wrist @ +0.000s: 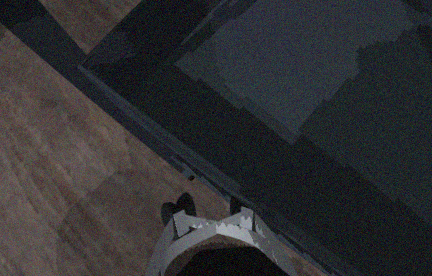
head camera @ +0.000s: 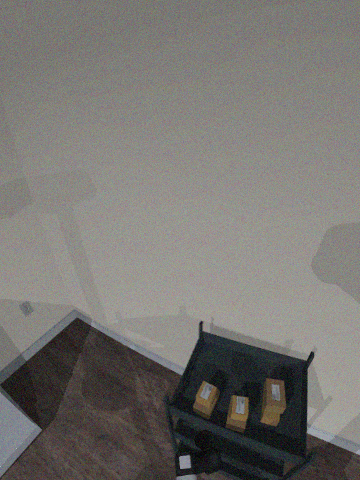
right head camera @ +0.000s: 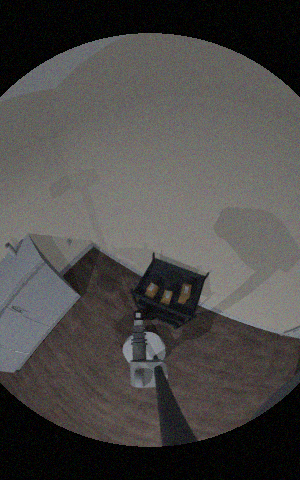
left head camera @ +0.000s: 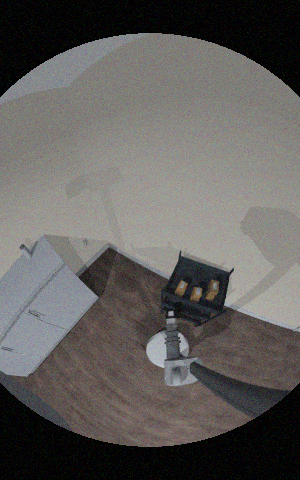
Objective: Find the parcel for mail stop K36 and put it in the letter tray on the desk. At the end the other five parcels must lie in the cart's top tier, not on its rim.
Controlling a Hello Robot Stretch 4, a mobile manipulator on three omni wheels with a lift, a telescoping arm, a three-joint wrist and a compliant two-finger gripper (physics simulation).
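Frame: origin at the robot's base, x down, y right, z back, level; metres.
Where they show: gripper, fingertip midpoint: [wrist: 212, 206].
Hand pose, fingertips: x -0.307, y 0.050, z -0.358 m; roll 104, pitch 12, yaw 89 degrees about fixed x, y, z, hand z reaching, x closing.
Each offset is from my fingertips to the centre of the thing. Level surfaces: height alone.
The dark cart [head camera: 255, 348] [left head camera: 205, 265] [right head camera: 180, 274] [wrist: 300, 60] stands by the wall. Its top tier holds brown parcels with white labels: a left one {dx -0.403, dy +0.040, dz -0.087 m} [head camera: 206, 399] [left head camera: 181, 288] [right head camera: 151, 290], a middle one {dx -0.403, dy +0.138, dz -0.029 m} [head camera: 238, 412] [left head camera: 196, 294] [right head camera: 166, 297] and a right one {dx -0.405, dy +0.264, dz -0.048 m} [head camera: 274, 397] [left head camera: 214, 286] [right head camera: 185, 291]. Another brown piece {dx -0.354, dy +0.264, dz -0.047 m} [head camera: 270, 418] shows against the right one, partly hidden. The label texts are too small to read. My gripper [wrist: 212, 206] is open and empty, pointing down beside the cart's edge, its right fingertip at the rim in the view. Desk and letter tray do not show.
A white cabinet [head camera: 15, 435] [left head camera: 45, 305] [right head camera: 35, 305] stands left of the cart, with a stretch of wooden floor {dx +0.335 m} [head camera: 115, 400] between them. The wall [head camera: 180, 200] is close behind the cart. Corner posts [head camera: 201, 328] rise above the cart's top tier.
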